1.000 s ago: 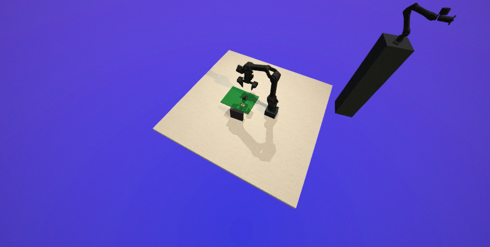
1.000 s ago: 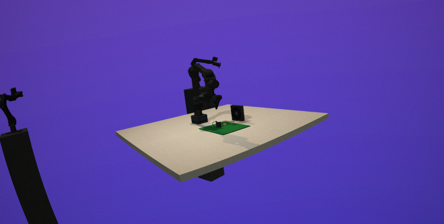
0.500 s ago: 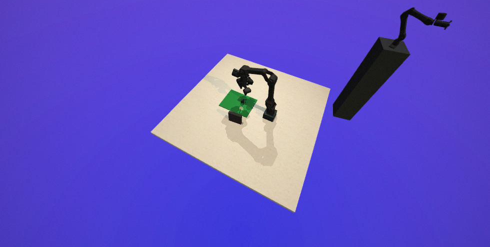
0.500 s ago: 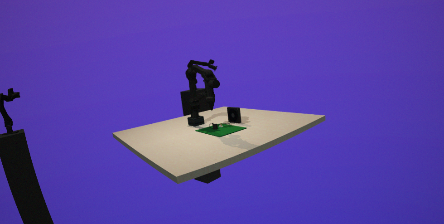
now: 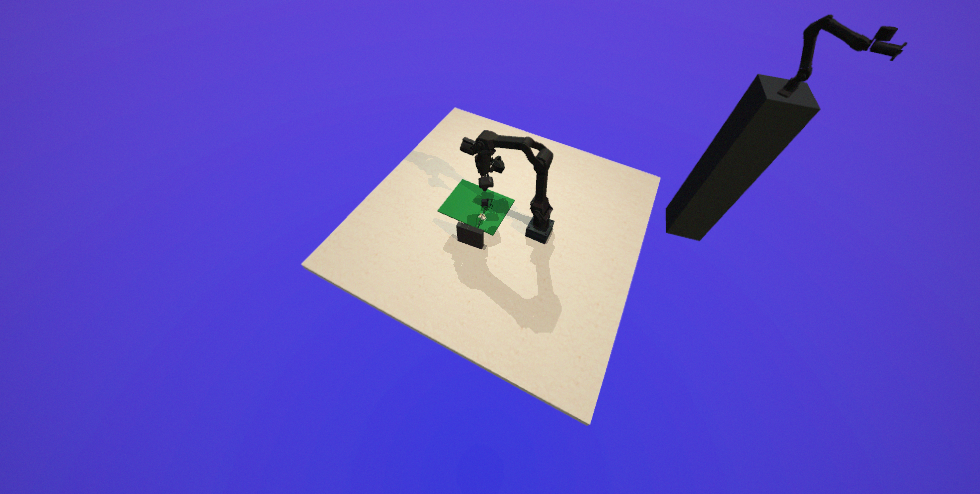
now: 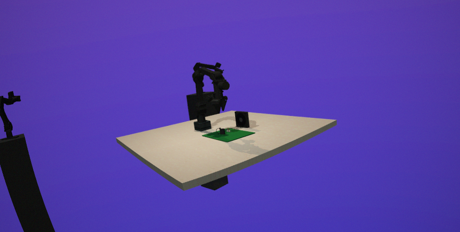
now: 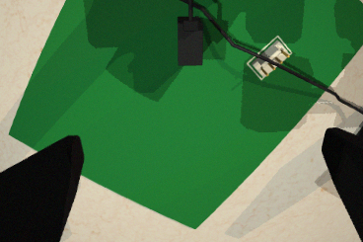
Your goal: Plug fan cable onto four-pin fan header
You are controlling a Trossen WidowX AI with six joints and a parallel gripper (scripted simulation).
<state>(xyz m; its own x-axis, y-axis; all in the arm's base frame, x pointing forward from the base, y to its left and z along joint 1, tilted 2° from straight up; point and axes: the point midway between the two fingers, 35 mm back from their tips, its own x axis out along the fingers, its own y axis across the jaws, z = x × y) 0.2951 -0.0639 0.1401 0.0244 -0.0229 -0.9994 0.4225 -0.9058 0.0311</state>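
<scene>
Now: the black fan plug 14 cm below my gripper tip and 1 cm behind it. The rest, counted from my gripper tip: green board (17 cm below, 3 cm ahead, 1 cm to the left); black fan (22 cm to the left, 10 cm below, 1 cm behind); header (16 cm below, 7 cm to the left, 2 cm behind).
</scene>
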